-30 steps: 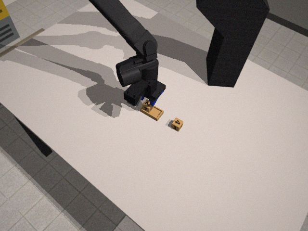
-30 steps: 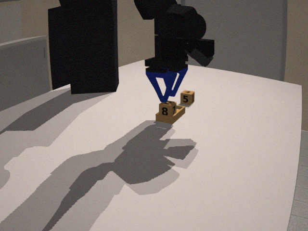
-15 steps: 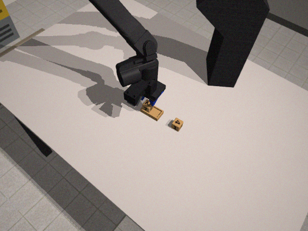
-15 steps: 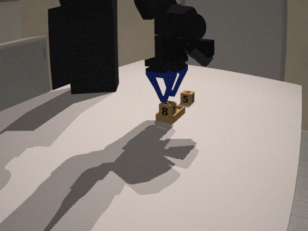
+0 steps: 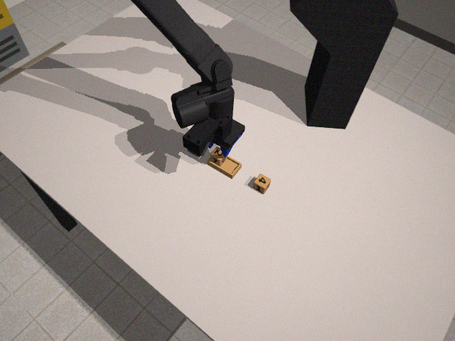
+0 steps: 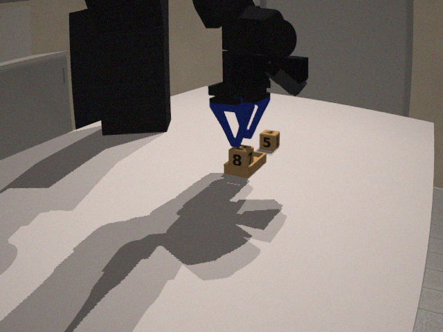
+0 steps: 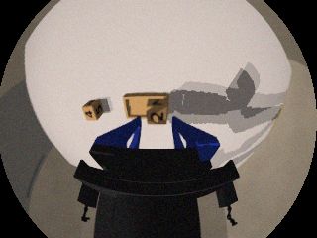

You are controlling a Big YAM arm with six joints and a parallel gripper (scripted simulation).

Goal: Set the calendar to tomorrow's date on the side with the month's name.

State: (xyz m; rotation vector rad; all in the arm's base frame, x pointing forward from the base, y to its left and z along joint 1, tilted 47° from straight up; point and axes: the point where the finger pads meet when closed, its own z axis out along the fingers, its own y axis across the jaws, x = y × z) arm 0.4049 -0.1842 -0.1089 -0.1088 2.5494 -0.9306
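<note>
Right now my hand is 3 cm above the wooden digit cube. Round my hand: wooden tray 5 cm below, 2 cm to the left.
</note>
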